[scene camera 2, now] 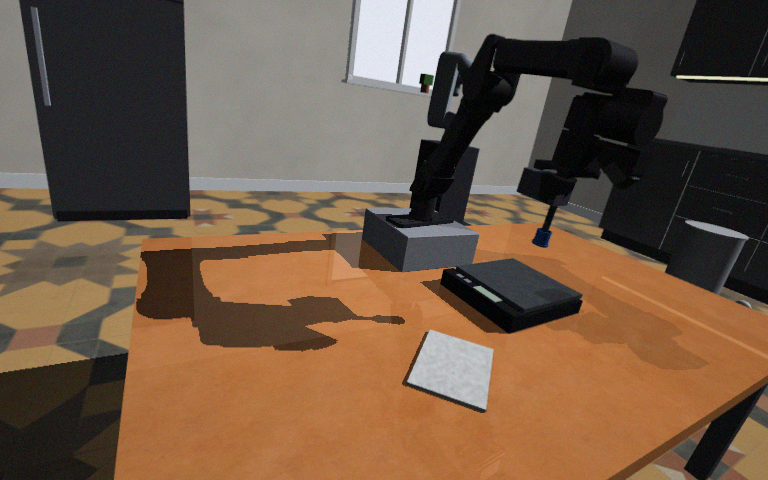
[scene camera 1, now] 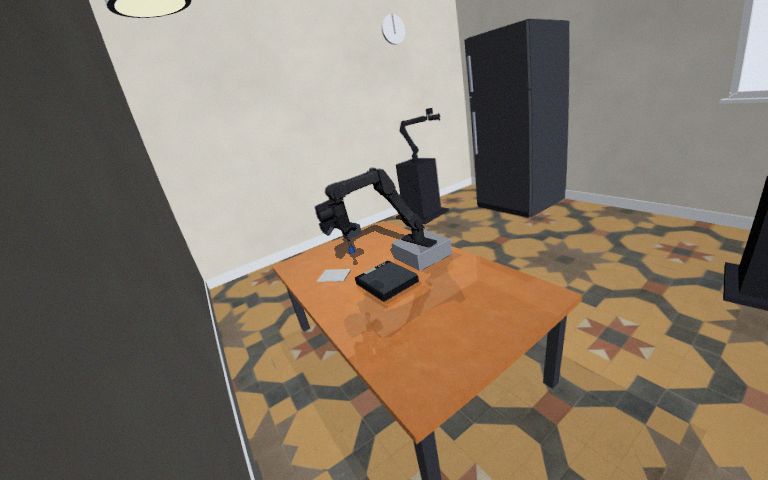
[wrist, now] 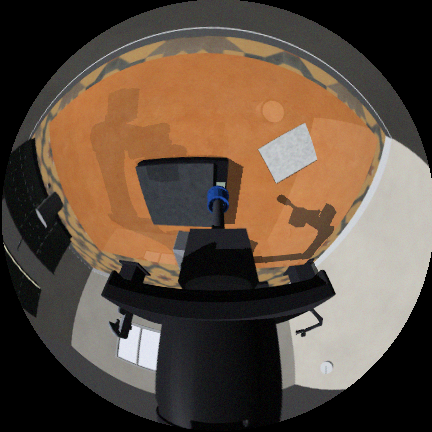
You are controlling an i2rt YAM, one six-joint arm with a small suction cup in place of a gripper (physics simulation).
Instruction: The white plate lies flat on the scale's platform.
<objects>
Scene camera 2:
my suction cup: 541,239
white plate: 454,369, on the table
black scale: 514,296, on the table
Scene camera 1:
black scale: 384,281
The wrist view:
my suction cup: 217,190
white plate: 287,153
black scale: 174,189
</objects>
